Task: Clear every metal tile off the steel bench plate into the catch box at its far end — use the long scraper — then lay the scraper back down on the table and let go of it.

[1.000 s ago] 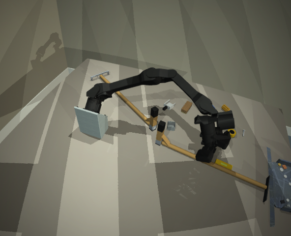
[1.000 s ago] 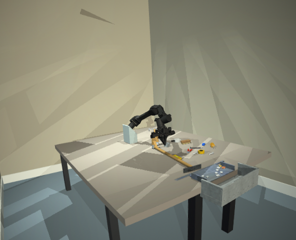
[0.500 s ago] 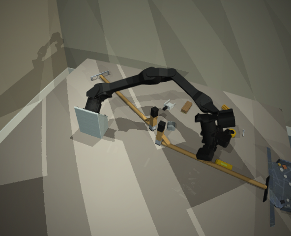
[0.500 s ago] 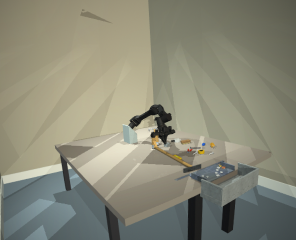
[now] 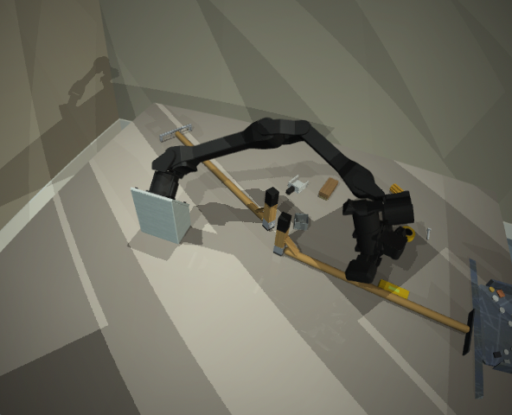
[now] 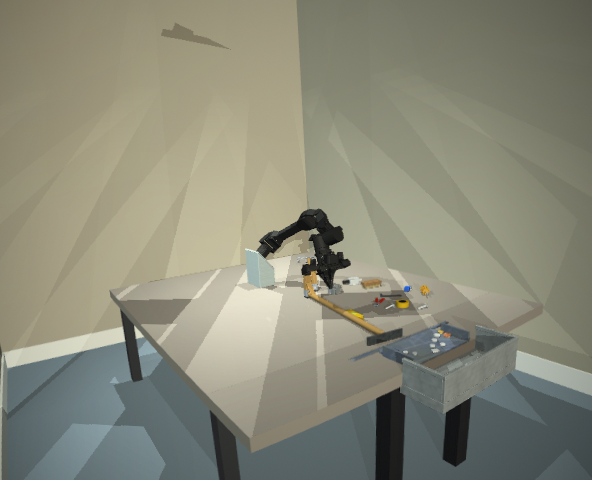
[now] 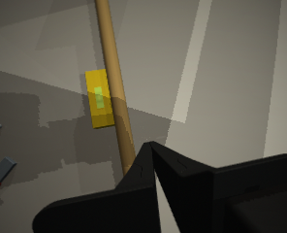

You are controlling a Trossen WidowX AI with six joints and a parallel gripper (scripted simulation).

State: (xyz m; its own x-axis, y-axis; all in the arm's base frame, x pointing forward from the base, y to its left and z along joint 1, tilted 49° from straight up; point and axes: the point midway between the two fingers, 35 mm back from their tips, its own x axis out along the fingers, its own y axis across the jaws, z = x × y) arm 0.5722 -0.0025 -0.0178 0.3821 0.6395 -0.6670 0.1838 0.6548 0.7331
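Now: gripper tip 40 mm above the long scraper, 20 mm to the right of it and 20 mm short of it. Round my gripper tip: yellow tape roll: 270 mm to the left, 110 mm ahead, 100 mm below; then small grey box: 220 mm behind, 190 mm to the left, 100 mm below; then yellow spirit level: 90 mm below, 80 mm ahead, 50 mm to the left.
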